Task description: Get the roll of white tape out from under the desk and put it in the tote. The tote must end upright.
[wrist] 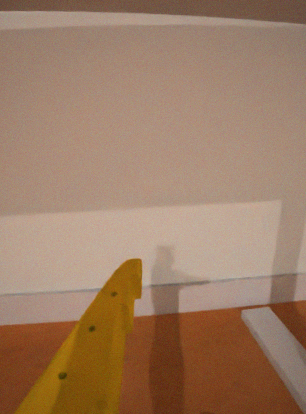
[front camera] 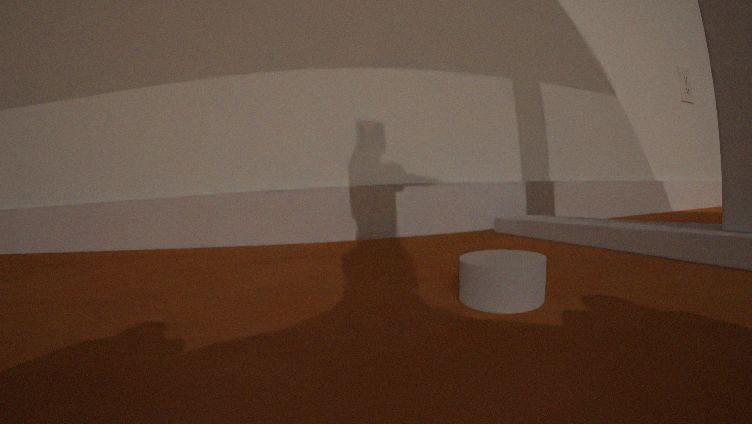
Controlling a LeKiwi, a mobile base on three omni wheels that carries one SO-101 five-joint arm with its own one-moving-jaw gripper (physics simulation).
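Places are measured from the arm's base along level axes (x ahead, y left, z up), in millimetres.
Pixels of known places: hand, tool point: (wrist: pixel 141 273).
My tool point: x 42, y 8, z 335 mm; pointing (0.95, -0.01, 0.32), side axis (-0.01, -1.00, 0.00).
Ahead of a thing's pixels: the offset from my tool point to its middle. "*": to the spot under its first point. Level surfaces: height alone.
The roll of white tape @(dx +152, dy -87, dz -412 mm) (front camera: pixel 502 284) lies flat on the brown floor @(dz -424 mm) (front camera: pixel 236 294), right of centre in the front camera view, near the desk's foot bar. It stands apart from the bar and does not show in the wrist view. My gripper (wrist: pixel 135 280) is fully open: one yellow notched jaw shows in the wrist view, and the moving jaw is out of the picture. The jaw is raised above the floor and holds nothing that shows. The gripper does not show in the front camera view. The tote does not show in either view.
The desk's grey foot bar @(* dx +215, dy -259, dz -412 mm) (front camera: pixel 621 239) (wrist: pixel 275 340) runs along the right, with the desk leg @(* dx +129, dy -285, dz -313 mm) (front camera: pixel 737 115) rising from it. The wall's baseboard @(* dx +422, dy +353, dz -376 mm) (front camera: pixel 157 221) (wrist: pixel 50 307) crosses behind. The desk's underside (wrist: pixel 125 5) shows at the top. The robot's shadow falls over the floor and wall.
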